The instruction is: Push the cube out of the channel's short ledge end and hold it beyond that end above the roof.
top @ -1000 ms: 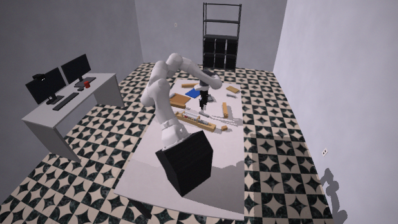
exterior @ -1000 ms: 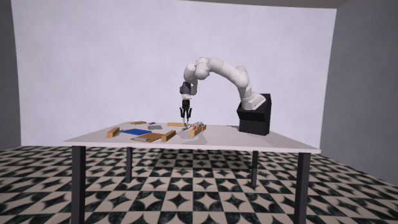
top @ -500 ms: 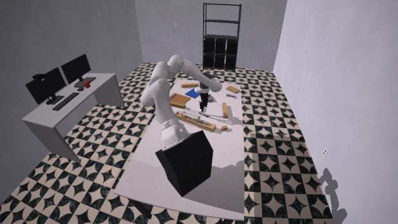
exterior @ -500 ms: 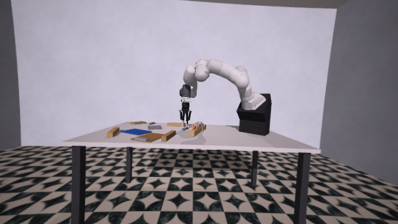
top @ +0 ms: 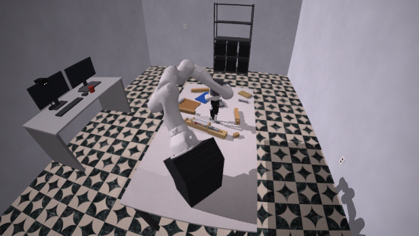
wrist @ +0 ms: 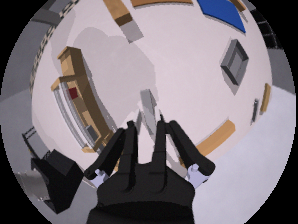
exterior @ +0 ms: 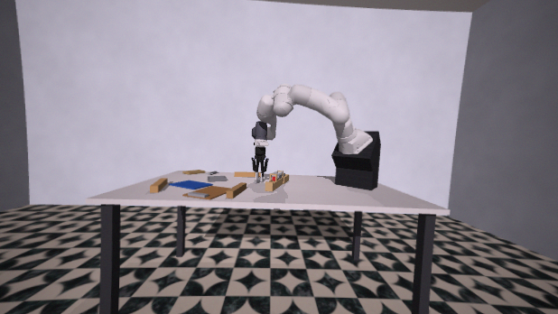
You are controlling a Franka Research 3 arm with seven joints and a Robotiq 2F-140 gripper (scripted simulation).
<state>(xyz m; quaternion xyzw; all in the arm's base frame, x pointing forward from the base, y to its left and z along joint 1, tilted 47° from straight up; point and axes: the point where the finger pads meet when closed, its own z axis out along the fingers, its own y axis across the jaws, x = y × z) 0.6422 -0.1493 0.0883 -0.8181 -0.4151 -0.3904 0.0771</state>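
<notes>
The grey rod is 3 cm below my hand. The rest, counted from my hand: wooden bar (10 cm ahead, 21 cm to the right, 2 cm below); wooden channel (12 cm behind, 10 cm to the left, 2 cm above); red cube (10 cm behind, 15 cm to the left, 2 cm above).
</notes>
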